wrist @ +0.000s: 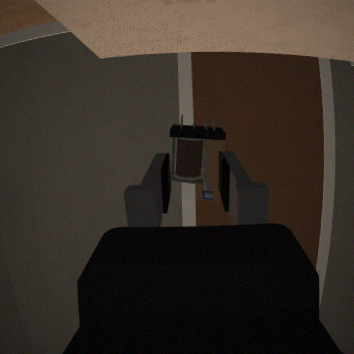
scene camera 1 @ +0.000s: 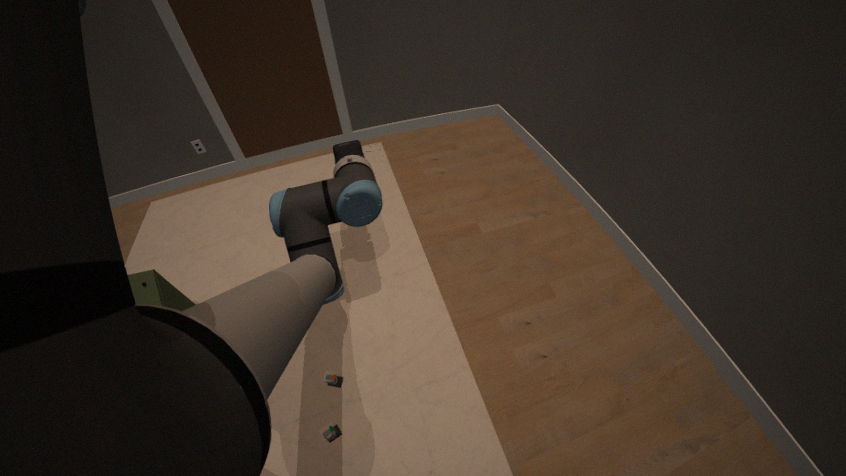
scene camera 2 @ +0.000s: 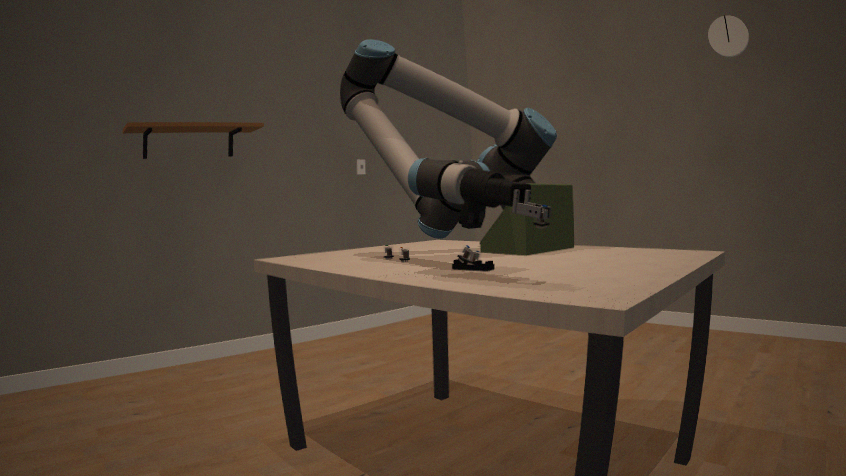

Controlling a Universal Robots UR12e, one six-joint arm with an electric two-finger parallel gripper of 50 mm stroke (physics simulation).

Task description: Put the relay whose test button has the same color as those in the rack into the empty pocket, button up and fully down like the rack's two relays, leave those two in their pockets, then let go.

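Places are measured from the arm's base along level axes (x left, y back, z up), in centimetres.
Where they show: gripper, fingertip midpoint: (wrist: 194,170) (scene camera 2: 545,212).
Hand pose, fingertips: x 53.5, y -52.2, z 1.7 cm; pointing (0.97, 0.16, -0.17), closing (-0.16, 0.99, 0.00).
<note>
Each offset is from my fingertips to the top centre of the thing. Level surfaces: height alone.
My gripper (scene camera 2: 540,213) (wrist: 194,170) is shut on a relay @[dy -0.1, dx -0.9, dz +1.5 cm] (wrist: 189,158) with a clear case, a black base and a blue test button. The fingers lie about level, high above the table, and the relay's pins point down toward it, button on top. The black rack @[dy +7.4, dx -32.0, dz -12.3 cm] (scene camera 2: 473,266) stands on the table, lower and to the left in scene camera 2. Its relays @[dy +7.7, dx -31.9, dz -9.3 cm] (scene camera 2: 471,254) overlap, look tilted and show blue on top; the empty pocket cannot be made out. In scene camera 1 the arm hides rack and gripper. Loose relays with an orange button @[dy +4.9, dx -60.3, dz -10.2 cm] (scene camera 1: 333,380) and a green button @[dy +5.3, dx -70.3, dz -10.2 cm] (scene camera 1: 331,432) stand apart.
The green arm pedestal (scene camera 2: 551,219) (scene camera 1: 145,288) stands on the table @[dz -14.6 cm] (scene camera 2: 662,278) behind the gripper in scene camera 2. The two loose relays also show at the table's left. A wall shelf (scene camera 2: 193,127) hangs at the far left.
</note>
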